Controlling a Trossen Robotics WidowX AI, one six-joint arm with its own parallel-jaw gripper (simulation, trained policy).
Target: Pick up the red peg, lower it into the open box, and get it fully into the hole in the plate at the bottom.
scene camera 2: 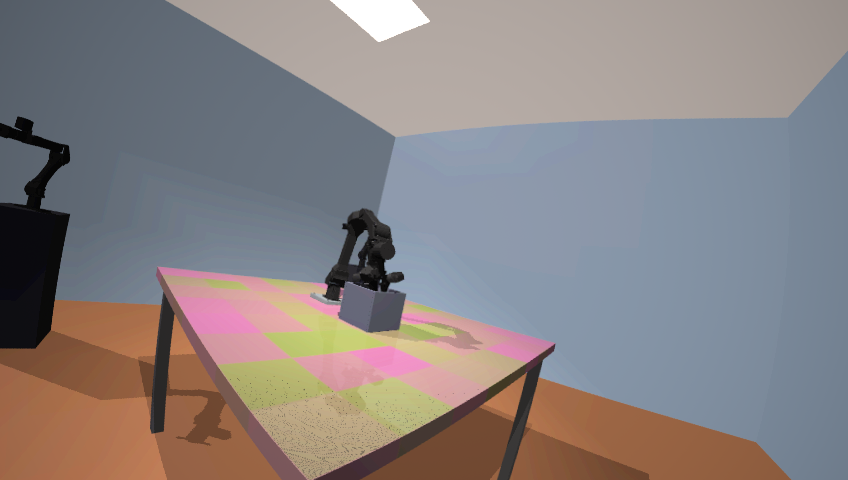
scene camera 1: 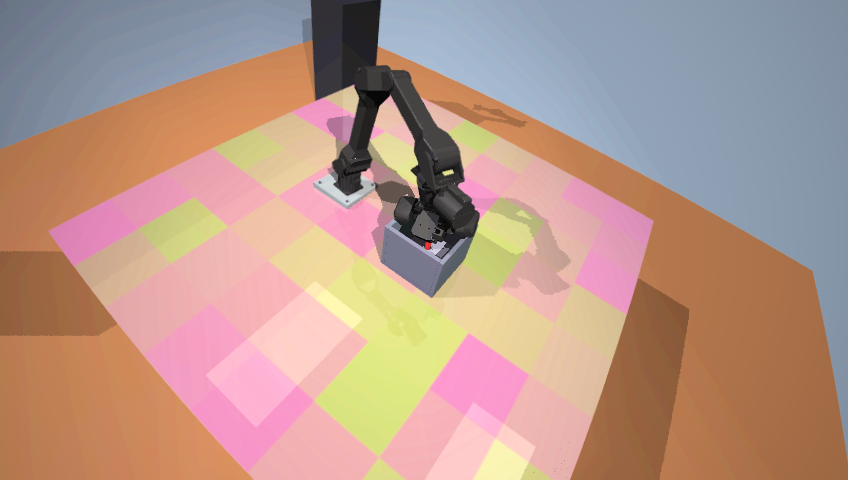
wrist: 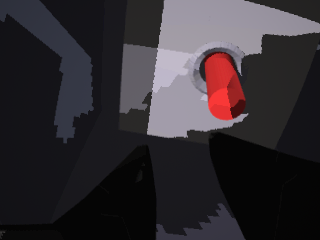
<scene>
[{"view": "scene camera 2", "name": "gripper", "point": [380,300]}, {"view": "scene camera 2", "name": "grey box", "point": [371,311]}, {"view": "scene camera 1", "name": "gripper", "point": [439,235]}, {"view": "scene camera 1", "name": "grey box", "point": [412,262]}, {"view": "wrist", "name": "gripper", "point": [179,150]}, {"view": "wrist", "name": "red peg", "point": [226,101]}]
</scene>
